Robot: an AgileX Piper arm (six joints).
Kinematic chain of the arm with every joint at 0, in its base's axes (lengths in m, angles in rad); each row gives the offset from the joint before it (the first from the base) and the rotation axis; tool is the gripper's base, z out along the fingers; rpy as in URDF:
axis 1: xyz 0 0 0.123 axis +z
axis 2: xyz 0 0 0 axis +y
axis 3: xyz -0.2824 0 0.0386 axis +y
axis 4: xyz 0.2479 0 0.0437 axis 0.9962 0 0.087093
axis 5: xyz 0 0 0 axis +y
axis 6: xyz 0.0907 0 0.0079 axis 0.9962 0 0.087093
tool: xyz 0 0 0 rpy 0 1.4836 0
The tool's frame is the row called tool.
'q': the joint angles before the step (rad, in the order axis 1, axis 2, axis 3, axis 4, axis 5, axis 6). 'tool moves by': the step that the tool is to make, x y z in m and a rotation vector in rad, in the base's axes. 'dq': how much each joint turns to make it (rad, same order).
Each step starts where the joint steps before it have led.
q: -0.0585 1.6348 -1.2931 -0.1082 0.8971 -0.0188
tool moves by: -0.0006 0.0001 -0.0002 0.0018 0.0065 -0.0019
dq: 0.0001 -0.0002 0.0000 0.0012 0.0069 0.0010
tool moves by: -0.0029 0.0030 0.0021 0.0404 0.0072 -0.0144
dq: 0.0001 -0.0091 0.0003 0.0403 0.0187 0.0032
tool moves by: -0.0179 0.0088 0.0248 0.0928 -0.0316 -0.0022
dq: -0.0002 -0.0815 -0.0004 0.1058 0.0554 -0.0221
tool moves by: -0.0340 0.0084 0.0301 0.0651 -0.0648 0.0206
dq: -0.0001 -0.1402 0.0382 0.0820 0.0433 -0.0296
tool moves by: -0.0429 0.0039 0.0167 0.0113 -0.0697 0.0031
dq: 0.0002 -0.1670 0.0919 0.0168 0.0065 -0.0029
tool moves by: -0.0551 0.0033 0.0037 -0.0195 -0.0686 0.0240
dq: 0.0002 -0.2122 0.1383 0.0000 0.0077 -0.0277
